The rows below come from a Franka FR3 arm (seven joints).
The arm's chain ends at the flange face. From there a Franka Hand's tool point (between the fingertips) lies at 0.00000 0.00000 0.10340 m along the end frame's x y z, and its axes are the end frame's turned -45 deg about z.
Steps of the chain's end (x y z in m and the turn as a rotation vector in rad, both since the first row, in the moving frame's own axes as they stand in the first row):
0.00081, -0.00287, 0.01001, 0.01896, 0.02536, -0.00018
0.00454, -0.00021, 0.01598, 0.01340, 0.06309, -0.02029
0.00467, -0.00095, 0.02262, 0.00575, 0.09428, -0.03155
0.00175, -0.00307, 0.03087, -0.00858, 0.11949, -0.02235
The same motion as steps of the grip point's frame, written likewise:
0.00584, -0.00099, 0.00996, -0.00453, 0.03134, -0.00018
0.00898, 0.00664, 0.01577, -0.03514, 0.05409, -0.02029
0.01138, 0.00898, 0.02216, -0.06260, 0.07073, -0.03155
0.01160, 0.00832, 0.03013, -0.09056, 0.07843, -0.02235

